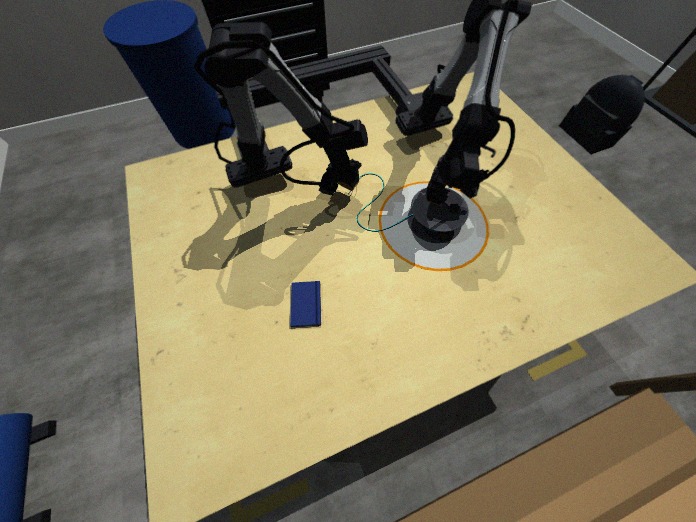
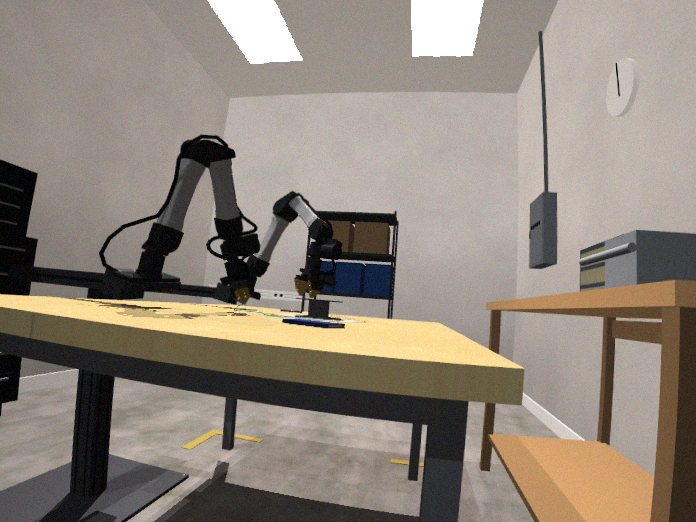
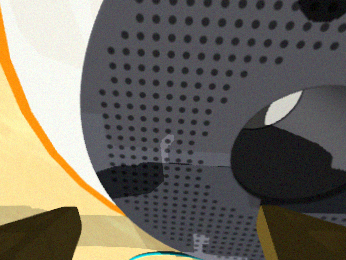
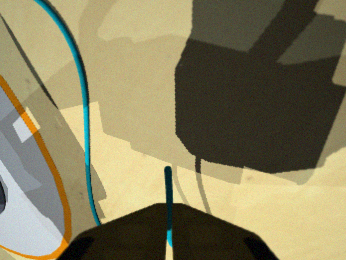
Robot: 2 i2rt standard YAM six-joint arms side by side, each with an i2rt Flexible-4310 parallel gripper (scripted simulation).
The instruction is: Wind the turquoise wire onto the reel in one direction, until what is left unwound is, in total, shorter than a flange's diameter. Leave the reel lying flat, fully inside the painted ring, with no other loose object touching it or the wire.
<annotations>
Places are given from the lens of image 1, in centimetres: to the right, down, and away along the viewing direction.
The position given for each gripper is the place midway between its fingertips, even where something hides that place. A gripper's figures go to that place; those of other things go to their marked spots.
left gripper (image 1: 435,191): 27, -22, 91
right gripper (image 1: 352,189): 2, -24, 97
dark grey reel (image 1: 426,212): 23, -14, 88
blue notebook (image 1: 305,296): -12, 10, 82
</annotations>
